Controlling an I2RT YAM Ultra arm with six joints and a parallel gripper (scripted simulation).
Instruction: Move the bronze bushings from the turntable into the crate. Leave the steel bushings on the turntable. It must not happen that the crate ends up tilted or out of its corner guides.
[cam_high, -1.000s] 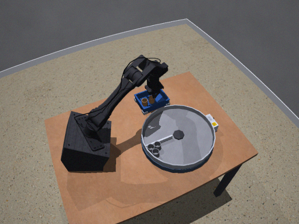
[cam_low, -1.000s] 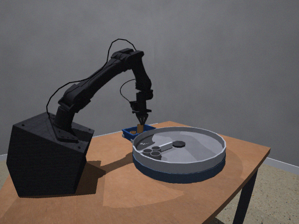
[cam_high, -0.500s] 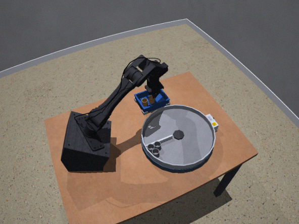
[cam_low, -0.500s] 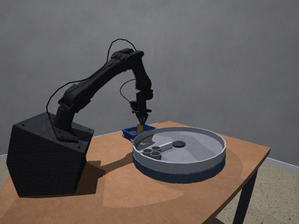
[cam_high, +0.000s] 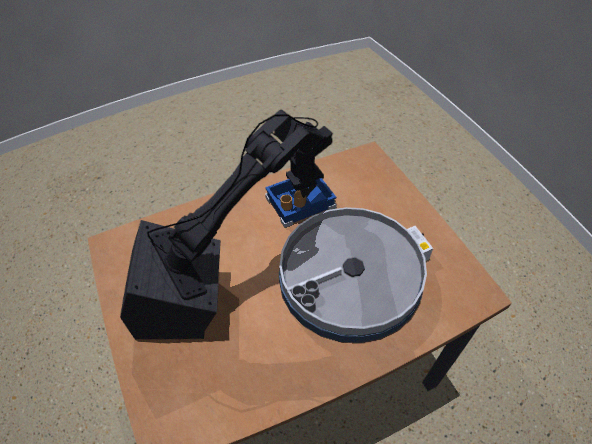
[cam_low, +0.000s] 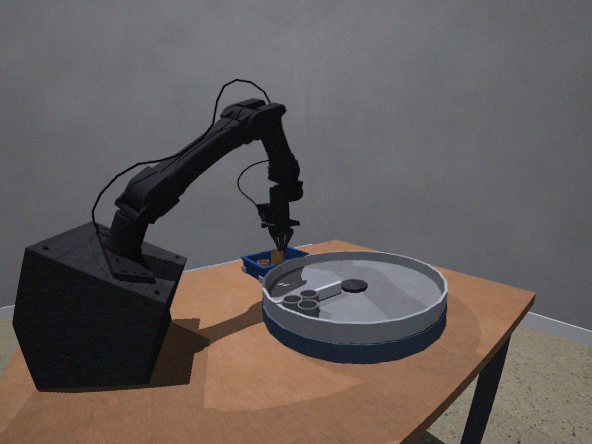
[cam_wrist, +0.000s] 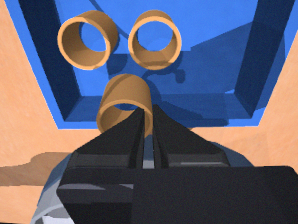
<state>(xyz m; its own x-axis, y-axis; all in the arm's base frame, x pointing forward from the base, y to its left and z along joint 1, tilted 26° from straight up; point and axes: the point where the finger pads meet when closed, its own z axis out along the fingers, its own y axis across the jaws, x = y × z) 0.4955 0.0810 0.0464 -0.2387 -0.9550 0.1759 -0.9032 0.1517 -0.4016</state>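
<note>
Now: hand 2 cm short of the blue crate, 4 cm to the right of it and 5 cm above it. Also, from my hand: grey turntable (7 cm behind, 29 cm to the right, 2 cm below).
</note>
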